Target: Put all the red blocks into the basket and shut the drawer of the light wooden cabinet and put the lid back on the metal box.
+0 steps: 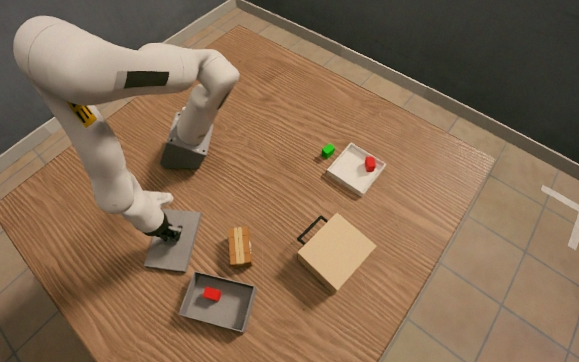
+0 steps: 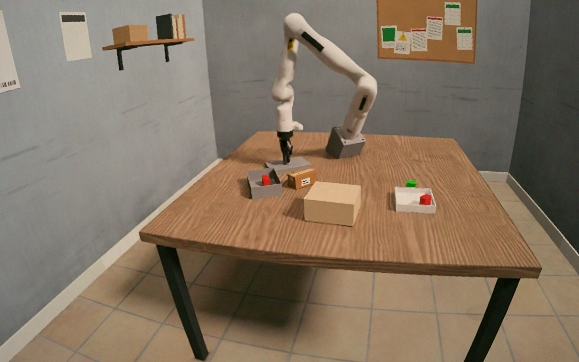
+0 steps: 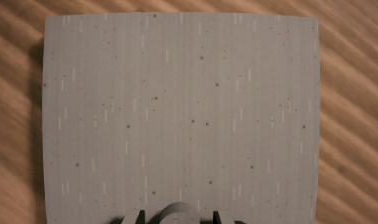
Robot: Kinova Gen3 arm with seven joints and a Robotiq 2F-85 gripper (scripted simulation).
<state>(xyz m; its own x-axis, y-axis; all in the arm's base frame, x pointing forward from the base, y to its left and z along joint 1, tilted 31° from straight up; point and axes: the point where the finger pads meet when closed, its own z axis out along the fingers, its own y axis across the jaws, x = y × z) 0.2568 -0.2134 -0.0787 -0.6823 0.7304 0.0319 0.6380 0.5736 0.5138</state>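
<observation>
Now: the grey lid 3 cm below my hand. Also, from my hand: grey metal box (25 cm ahead, 3 cm to the left, 2 cm below); then blue block (17 cm ahead, 14 cm to the left, 3 cm below); then brown cardboard box (16 cm to the left, 15 cm ahead, 1 cm below).
</observation>
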